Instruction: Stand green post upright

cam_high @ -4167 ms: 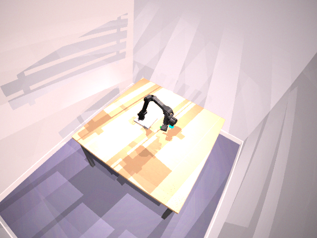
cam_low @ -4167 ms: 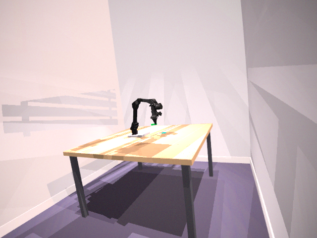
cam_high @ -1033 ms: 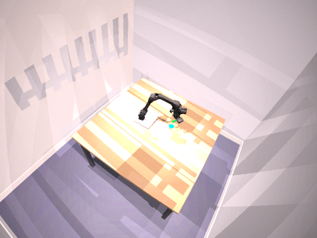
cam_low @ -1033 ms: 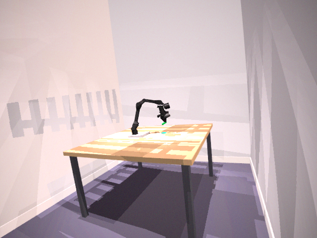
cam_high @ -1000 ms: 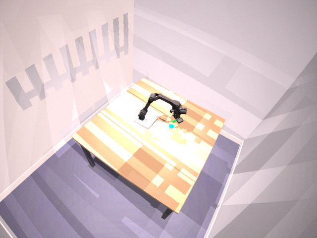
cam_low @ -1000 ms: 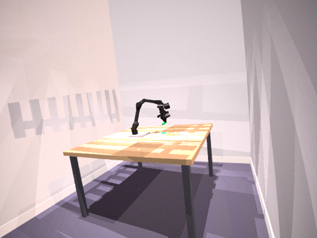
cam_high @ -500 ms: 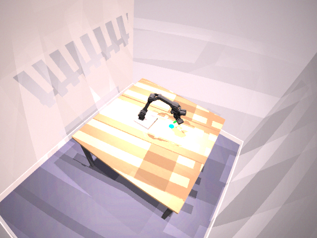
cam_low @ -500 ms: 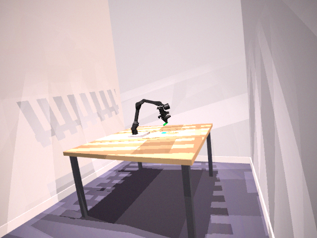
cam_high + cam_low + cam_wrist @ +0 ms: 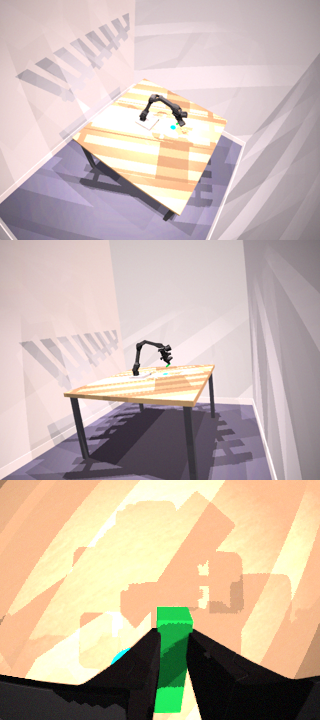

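The cyan circle is 11 cm below my gripper tip, 6 cm behind it and 2 cm to the right of it. Also, from my gripper tip: green post: 1 cm to the right, 1 cm below, 1 cm behind.
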